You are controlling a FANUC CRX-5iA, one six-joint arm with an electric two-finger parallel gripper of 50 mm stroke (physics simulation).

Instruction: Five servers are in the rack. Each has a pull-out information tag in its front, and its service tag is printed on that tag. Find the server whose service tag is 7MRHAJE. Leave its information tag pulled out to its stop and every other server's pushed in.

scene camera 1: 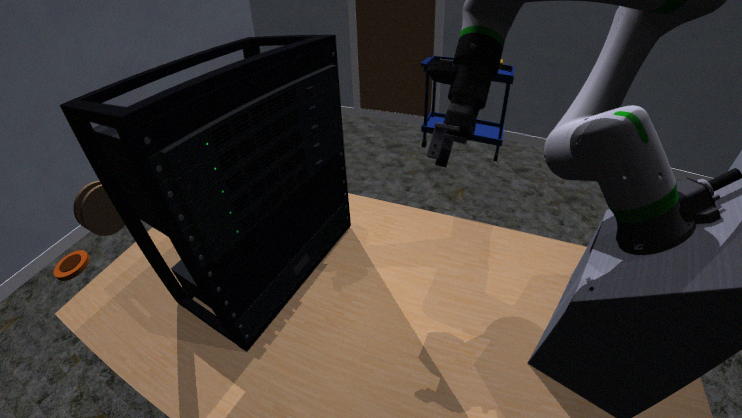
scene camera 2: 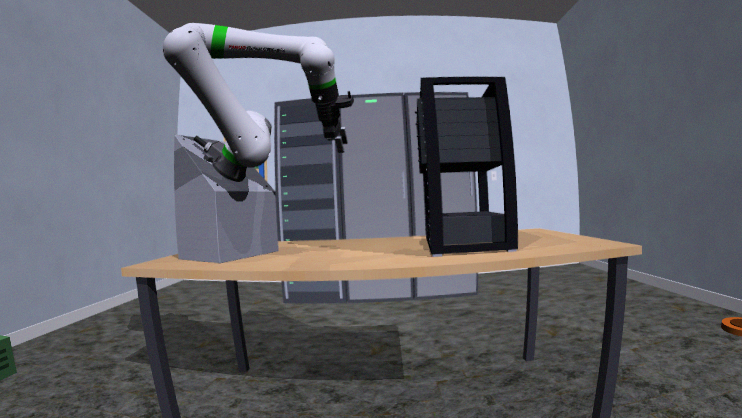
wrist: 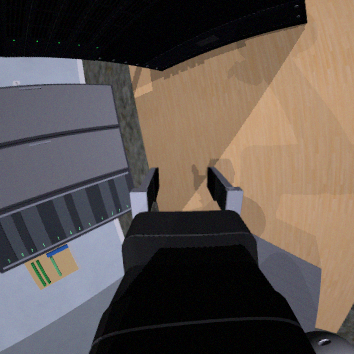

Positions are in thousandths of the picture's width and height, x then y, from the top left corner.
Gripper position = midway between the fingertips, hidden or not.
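A black rack (scene camera 1: 301, 394) is visible in the scene; scene camera 2 shows the rack (scene camera 2: 622, 322) too, as does the wrist view, with the rack (wrist: 448, 120). The robot's gripper (scene camera 1: 588, 389) can be seen as well. It appears again in scene camera 2, the gripper (scene camera 2: 463, 353), and in the wrist view, the gripper (wrist: 516, 499).
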